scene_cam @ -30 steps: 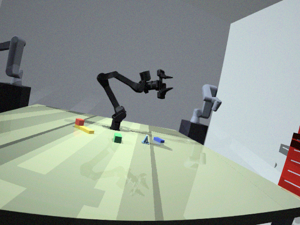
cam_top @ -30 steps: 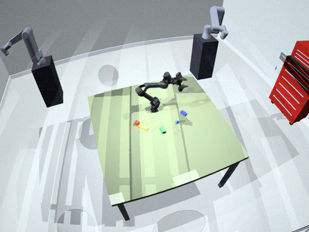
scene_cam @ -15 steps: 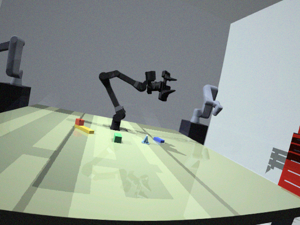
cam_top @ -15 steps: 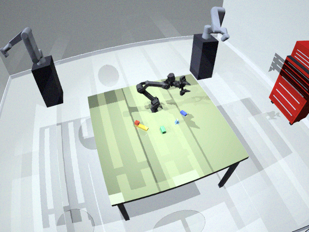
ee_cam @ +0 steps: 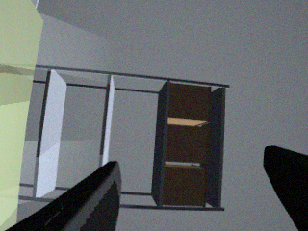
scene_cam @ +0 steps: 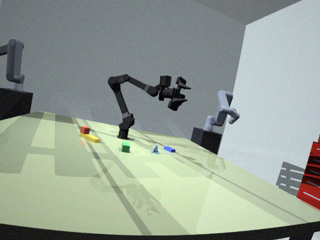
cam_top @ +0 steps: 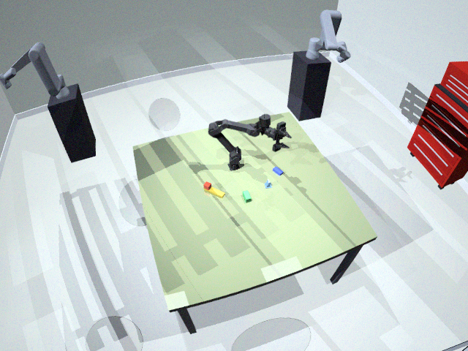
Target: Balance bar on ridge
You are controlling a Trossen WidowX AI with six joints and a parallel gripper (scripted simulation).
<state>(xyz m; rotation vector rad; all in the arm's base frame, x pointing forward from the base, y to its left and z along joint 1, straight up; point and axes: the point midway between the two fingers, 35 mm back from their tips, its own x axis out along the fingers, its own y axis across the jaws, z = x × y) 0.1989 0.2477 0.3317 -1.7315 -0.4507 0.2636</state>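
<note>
Right now the yellow bar is 8 cm behind my gripper tip, 47 cm to the right of it and 31 cm below it. From my gripper tip the other things lie so: blue block (9 cm behind, 33 cm below); then green block (5 cm ahead, 28 cm to the right, 32 cm below).
</note>
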